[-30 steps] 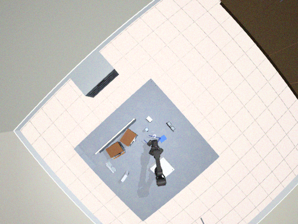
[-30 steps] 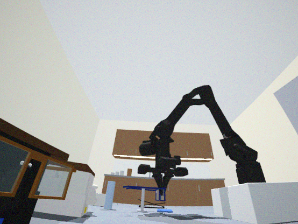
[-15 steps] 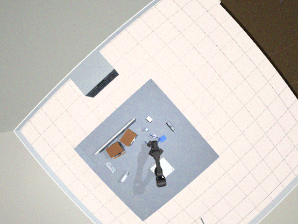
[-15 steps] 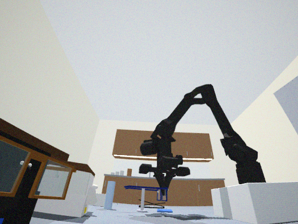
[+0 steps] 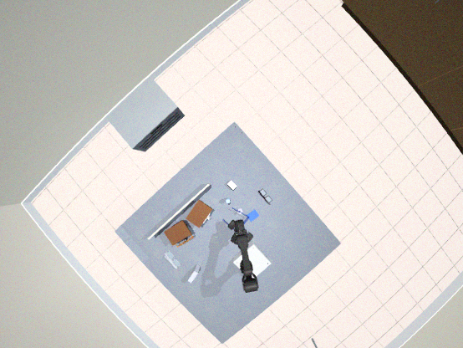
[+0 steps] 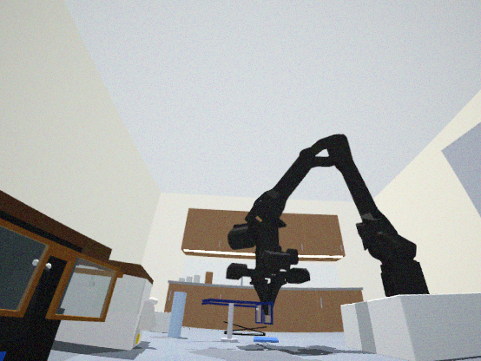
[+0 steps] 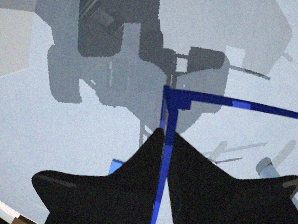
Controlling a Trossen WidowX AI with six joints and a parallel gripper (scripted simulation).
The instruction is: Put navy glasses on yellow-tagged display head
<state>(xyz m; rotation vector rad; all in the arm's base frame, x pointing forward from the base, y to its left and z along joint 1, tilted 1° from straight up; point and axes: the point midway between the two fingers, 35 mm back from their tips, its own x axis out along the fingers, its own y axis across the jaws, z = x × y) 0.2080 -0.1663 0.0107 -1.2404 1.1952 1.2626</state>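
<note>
Right now the thin white post is 70 mm ahead of my gripper tip, 90 mm to the right of it and 40 mm below it. From my gripper tip the other things lie so: flat blue piece 30 mm behind, 130 mm to the right, 60 mm below; white box 250 mm ahead, 200 mm to the right, 30 mm below; pale blue cylinder 200 mm ahead, 90 mm to the right, 10 mm below.
</note>
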